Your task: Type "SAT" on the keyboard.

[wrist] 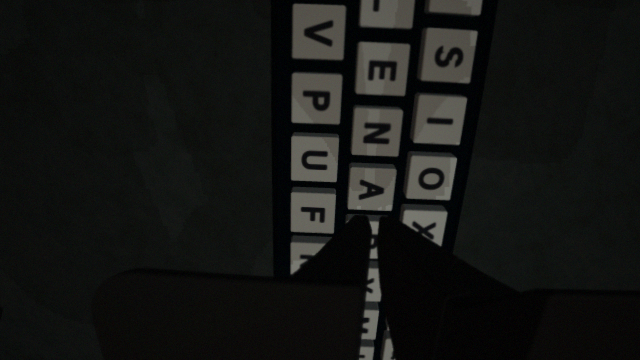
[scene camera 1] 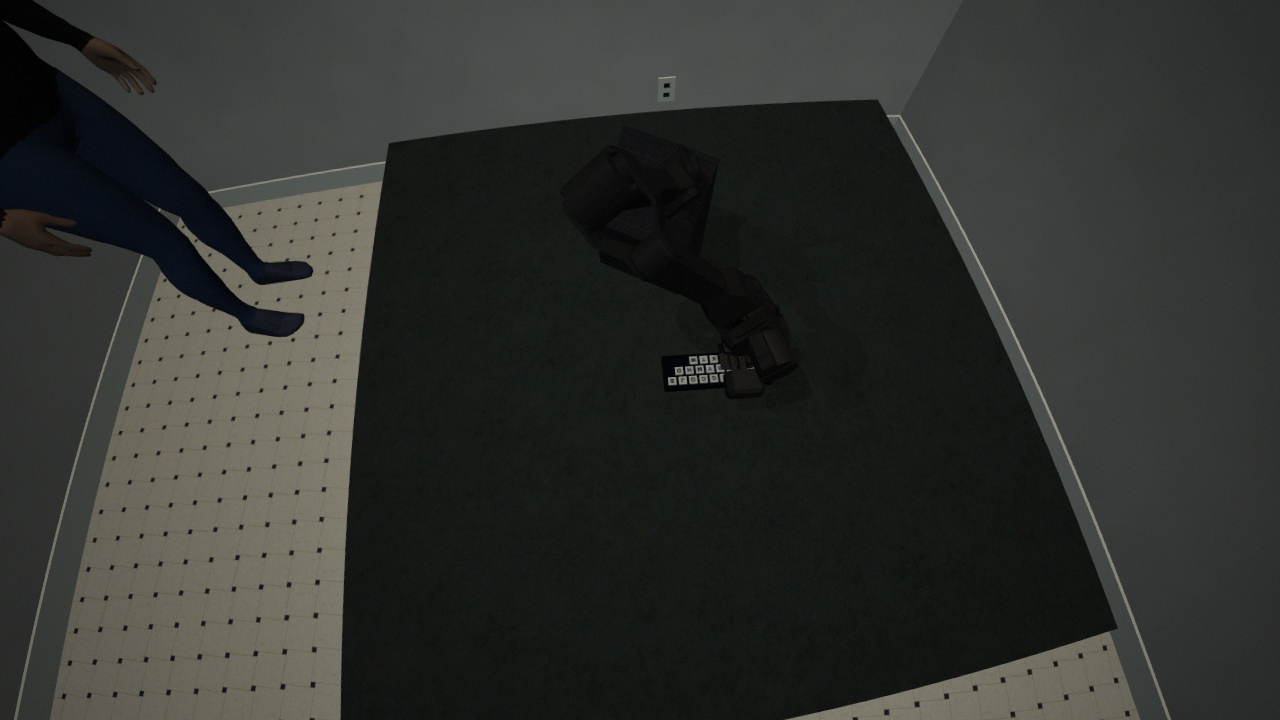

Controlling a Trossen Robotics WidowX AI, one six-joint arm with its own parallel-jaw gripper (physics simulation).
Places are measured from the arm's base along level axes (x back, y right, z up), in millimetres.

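Pixels of known places: gripper, fingertip midpoint: (wrist: 371, 230) (scene camera 1: 727, 364); arm's base, origin of the base link: (scene camera 1: 682, 176).
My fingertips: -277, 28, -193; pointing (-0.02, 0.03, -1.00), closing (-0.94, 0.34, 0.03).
Observation:
For each thing: its top centre in the pictures, then the offset to it from my fingertips, as dx, dy, dz. Level surfaces: height alone.
- black keyboard, middle of its top: (wrist: 365, 252) (scene camera 1: 717, 368) +5, +15, -13
- S key, middle of its top: (wrist: 449, 56) -36, -41, -13
- partly hidden R key, middle of its top: (wrist: 366, 240) +3, +11, -13
- dark table, its level: dz -31
The black keyboard (scene camera 1: 667, 361) (wrist: 281, 150) with white letter keys lies on the dark table, its right part hidden under the gripper in the scene view. In the wrist view its letters appear turned sideways. The S key (wrist: 448, 56) is at the upper right, and the A key (wrist: 371, 189) is in the middle row. The T key cannot be made out in the wrist view. My gripper (scene camera 1: 729, 365) (wrist: 371, 230) is shut, with a narrow gap between the fingertips and no object held. Its tips are over the partly hidden R key (wrist: 374, 242), just below A. Contact with the keys cannot be told.
The dark table (scene camera 1: 537, 501) extends around the keyboard. The dark arm (scene camera 1: 666, 259) reaches from the back of the table to the keyboard. A person (scene camera 1: 116, 192) in blue trousers stands left of the table. A wall outlet (scene camera 1: 666, 88) is behind it.

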